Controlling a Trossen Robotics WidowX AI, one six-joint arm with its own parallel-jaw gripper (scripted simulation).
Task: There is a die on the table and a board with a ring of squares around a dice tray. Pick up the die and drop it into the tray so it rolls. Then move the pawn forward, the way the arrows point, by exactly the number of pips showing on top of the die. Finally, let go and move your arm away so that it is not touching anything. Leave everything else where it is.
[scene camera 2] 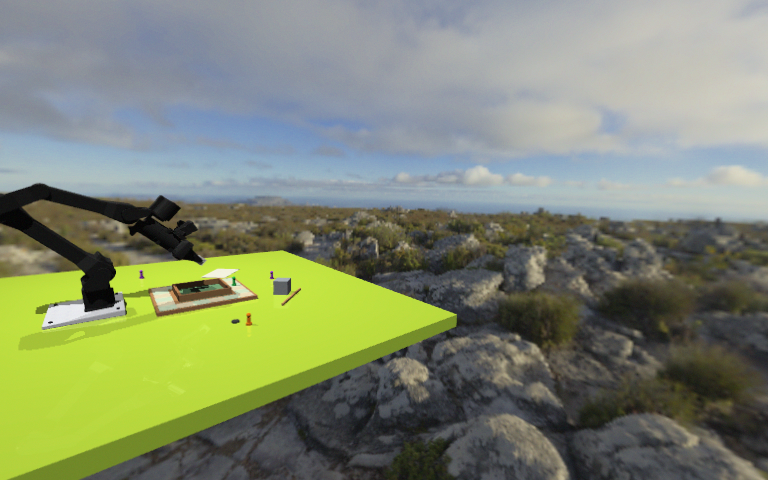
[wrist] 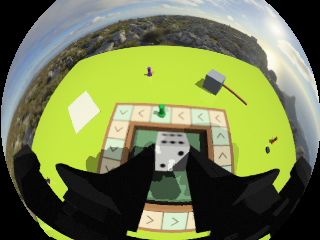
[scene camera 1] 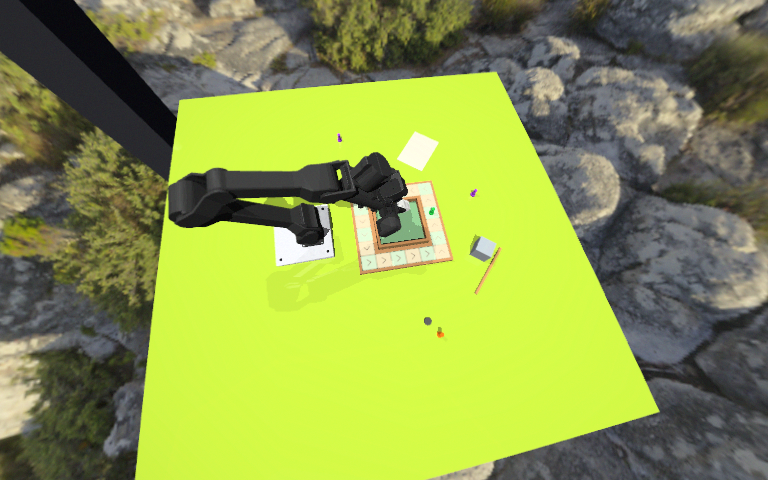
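A white sheet (scene camera 1: 418,150) is in sight, and the wrist view gives me the sheet (wrist: 83,109) too. It is the same with a green dice tray (scene camera 1: 411,229): the wrist view shows that tray (wrist: 166,187) as well. A white die (wrist: 172,148) is held by my gripper (scene camera 1: 403,206). I can also find my gripper (scene camera 2: 201,260) from another camera, and in the wrist view there is the gripper (wrist: 171,149) once more.
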